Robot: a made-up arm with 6 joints. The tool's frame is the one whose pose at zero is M. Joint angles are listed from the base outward.
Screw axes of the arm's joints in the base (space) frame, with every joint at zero. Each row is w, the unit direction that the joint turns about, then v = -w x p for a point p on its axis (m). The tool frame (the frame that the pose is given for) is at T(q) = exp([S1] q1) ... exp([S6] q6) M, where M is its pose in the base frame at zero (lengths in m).
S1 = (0, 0, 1, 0, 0, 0)
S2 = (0, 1, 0, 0.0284, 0, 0.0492)
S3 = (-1, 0, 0, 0, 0.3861, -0.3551)
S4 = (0, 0, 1, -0.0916, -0.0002, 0)
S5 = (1, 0, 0, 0, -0.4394, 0.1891)
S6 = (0, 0, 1, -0.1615, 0.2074, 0)
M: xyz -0.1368 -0.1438 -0.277 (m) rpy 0 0 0 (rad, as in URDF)
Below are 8 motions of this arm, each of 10 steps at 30 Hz.
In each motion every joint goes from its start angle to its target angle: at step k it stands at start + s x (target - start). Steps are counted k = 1, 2, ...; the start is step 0. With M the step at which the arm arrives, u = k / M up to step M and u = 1 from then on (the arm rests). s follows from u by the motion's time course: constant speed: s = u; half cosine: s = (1 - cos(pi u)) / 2; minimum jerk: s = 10 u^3 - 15 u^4 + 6 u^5.
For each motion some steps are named. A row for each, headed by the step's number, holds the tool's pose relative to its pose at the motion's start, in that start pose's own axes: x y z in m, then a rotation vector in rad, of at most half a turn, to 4 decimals.
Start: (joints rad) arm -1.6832 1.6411 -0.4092 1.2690 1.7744 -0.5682
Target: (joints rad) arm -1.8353 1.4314 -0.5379 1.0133 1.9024 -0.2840
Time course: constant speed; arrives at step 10
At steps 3, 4, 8, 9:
3: 0.0092 -0.0013 0.0106 0.0245 -0.0159 0.1919
4: 0.0125 -0.0020 0.0140 0.0333 -0.0200 0.2565
8: 0.0269 -0.0061 0.0266 0.0723 -0.0308 0.5174
9: 0.0309 -0.0074 0.0296 0.0831 -0.0321 0.5832

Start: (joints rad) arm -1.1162 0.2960 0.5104 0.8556 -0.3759 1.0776
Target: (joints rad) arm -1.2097 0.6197 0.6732 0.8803 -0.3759 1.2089
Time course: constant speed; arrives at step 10
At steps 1, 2, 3, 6, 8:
1: 0.0022 0.0127 0.0079 0.0297 -0.0021 0.0347
2: 0.0041 0.0253 0.0162 0.0590 -0.0051 0.0698
3: 0.0057 0.0377 0.0249 0.0878 -0.0088 0.1053
6: 0.0088 0.0738 0.0534 0.1709 -0.0244 0.2143
8: 0.0094 0.0966 0.0742 0.2235 -0.0385 0.2887

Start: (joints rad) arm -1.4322 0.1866 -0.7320 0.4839 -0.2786 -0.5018
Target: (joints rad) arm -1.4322 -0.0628 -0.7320 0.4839 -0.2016 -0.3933
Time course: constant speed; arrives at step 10
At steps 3, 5, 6, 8, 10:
3: 0.0136 -0.0055 -0.0108 0.0259 -0.0550 0.0678
5: 0.0231 -0.0089 -0.0175 0.0419 -0.0918 0.1137
6: 0.0280 -0.0105 -0.0207 0.0495 -0.1102 0.1369
8: 0.0380 -0.0135 -0.0267 0.0640 -0.1470 0.1837
10: 0.0483 -0.0162 -0.0323 0.0776 -0.1839 0.2310

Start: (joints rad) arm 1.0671 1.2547 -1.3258 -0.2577 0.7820 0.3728
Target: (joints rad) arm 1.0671 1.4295 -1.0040 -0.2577 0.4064 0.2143
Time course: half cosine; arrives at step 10
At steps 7, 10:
7: -0.0087 0.0476 -0.0902 -0.5593 0.0839 -0.2185
10: -0.0105 0.0532 -0.1164 -0.7048 0.1039 -0.2792

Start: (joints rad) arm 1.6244 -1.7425 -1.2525 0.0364 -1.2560 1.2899
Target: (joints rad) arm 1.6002 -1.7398 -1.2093 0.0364 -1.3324 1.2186
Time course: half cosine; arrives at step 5
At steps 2, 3, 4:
2: 0.0074 0.0002 -0.0044 -0.0132 0.0477 -0.0224
3: 0.0138 0.0003 -0.0086 -0.0261 0.0901 -0.0423
4: 0.0188 0.0003 -0.0123 -0.0372 0.1241 -0.0584

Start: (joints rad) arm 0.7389 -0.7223 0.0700 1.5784 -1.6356 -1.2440
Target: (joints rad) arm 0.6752 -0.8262 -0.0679 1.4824 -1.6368 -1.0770
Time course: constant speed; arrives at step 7
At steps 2, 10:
2: 0.0017 0.0013 -0.0039 -0.0514 -0.0122 0.0232
10: 0.0068 0.0035 -0.0149 -0.1757 -0.0340 0.0786

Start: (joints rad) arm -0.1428 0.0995 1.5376 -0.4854 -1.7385 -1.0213
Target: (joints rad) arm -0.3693 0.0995 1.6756 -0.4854 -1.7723 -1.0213
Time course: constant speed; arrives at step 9
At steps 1, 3, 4, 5, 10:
1: -0.0071 -0.0063 -0.0041 -0.0122 -0.0239 0.0160
3: -0.0208 -0.0196 -0.0130 -0.0355 -0.0725 0.0479
4: -0.0275 -0.0266 -0.0178 -0.0465 -0.0971 0.0637
5: -0.0340 -0.0339 -0.0228 -0.0572 -0.1219 0.0795
10: -0.0580 -0.0656 -0.0448 -0.0960 -0.2232 0.1418

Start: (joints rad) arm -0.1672 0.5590 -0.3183 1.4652 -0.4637 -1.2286
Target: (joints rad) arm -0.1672 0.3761 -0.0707 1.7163 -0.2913 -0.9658
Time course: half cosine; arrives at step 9
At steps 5, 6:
5: 0.0544 0.0211 -0.0357 -0.0588 0.0172 0.3696
6: 0.0692 0.0280 -0.0452 -0.0806 0.0293 0.4694

